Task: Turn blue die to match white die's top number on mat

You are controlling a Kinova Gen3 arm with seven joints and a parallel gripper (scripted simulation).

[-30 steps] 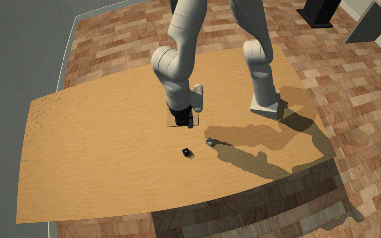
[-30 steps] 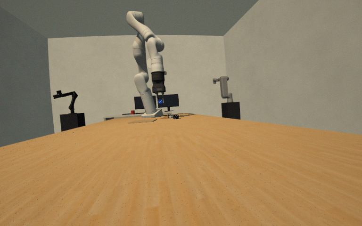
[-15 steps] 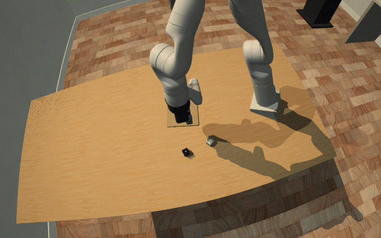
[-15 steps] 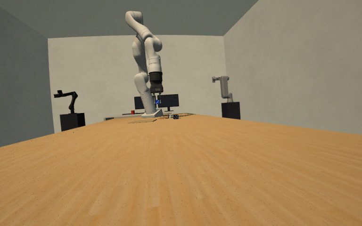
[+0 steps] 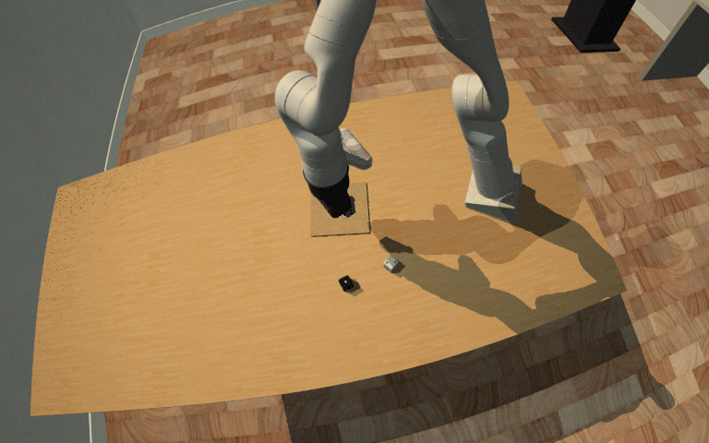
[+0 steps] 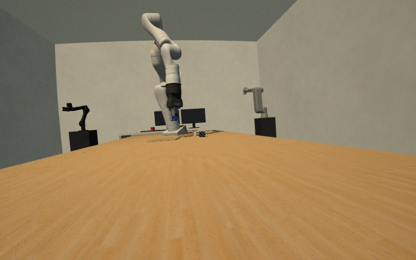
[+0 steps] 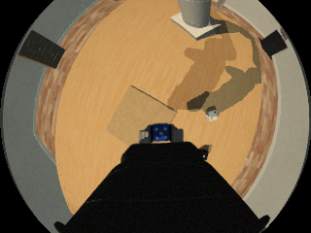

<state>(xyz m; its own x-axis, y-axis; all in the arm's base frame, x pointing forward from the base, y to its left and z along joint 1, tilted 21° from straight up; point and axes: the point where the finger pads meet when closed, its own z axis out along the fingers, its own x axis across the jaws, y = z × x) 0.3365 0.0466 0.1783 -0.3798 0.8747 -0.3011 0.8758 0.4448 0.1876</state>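
Right now my hand is 110 mm above the tan mat, 60 mm to the left of it and 10 mm short of it. From my hand the other things lie so: blue die: 10 mm below; black die: 140 mm to the left, 100 mm below, 40 mm ahead; white die: 120 mm to the left, 100 mm below, 70 mm behind.
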